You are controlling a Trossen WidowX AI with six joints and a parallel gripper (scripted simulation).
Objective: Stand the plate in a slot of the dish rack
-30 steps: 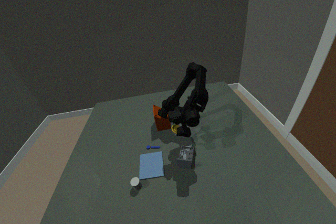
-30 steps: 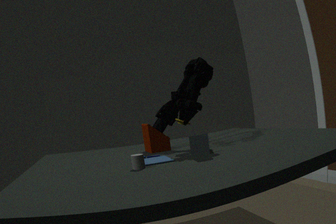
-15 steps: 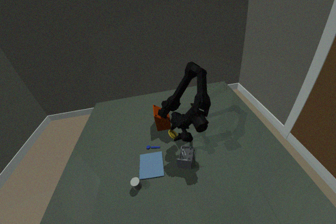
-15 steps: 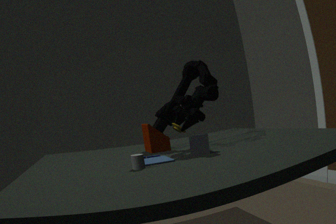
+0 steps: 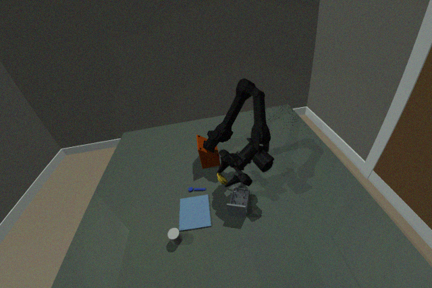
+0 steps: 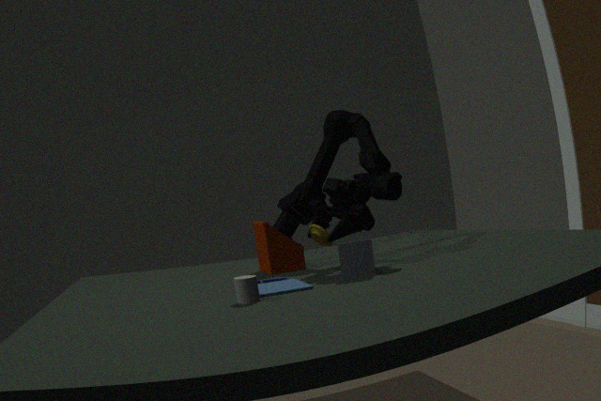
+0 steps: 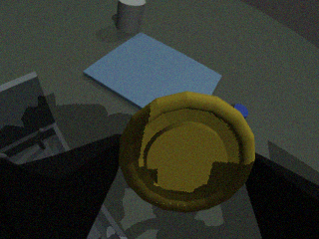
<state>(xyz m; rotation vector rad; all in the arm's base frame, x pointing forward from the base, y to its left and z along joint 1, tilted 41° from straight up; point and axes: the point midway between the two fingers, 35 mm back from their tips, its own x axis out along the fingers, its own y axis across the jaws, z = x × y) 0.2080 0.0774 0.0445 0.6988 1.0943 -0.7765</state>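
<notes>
My gripper tip is now 7 cm to the right of the dish rack, 6 cm short of it and 6 cm above it. Round my gripper tip: blue spoon (13 cm to the right, 8 cm below, 3 cm behind); light blue mat (12 cm to the right, 9 cm below, 9 cm ahead); yellow plate (1 cm to the left).
</notes>
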